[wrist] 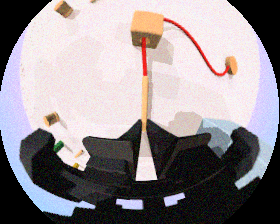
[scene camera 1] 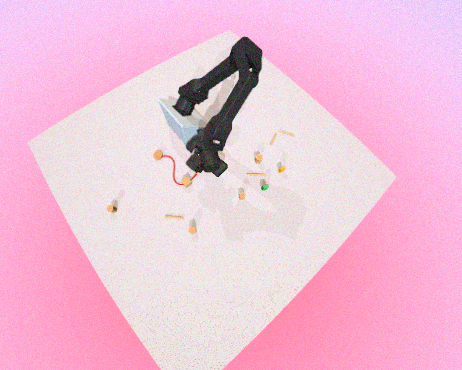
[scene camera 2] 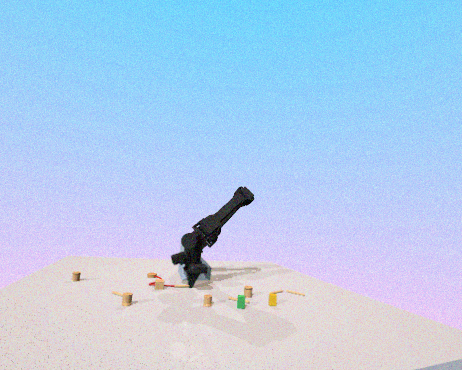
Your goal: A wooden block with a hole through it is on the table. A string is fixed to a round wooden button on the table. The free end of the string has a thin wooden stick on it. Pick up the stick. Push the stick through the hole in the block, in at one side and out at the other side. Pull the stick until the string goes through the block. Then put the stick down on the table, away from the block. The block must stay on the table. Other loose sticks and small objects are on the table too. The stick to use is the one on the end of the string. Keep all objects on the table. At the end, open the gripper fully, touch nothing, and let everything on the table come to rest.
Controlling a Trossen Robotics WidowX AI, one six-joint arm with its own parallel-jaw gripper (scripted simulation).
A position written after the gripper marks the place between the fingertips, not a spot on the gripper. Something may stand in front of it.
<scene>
In view: the gripper (scene camera 2: 190, 287) and a wooden block (wrist: 150, 26).
The gripper shows as well in the wrist view (wrist: 143, 121).
</scene>
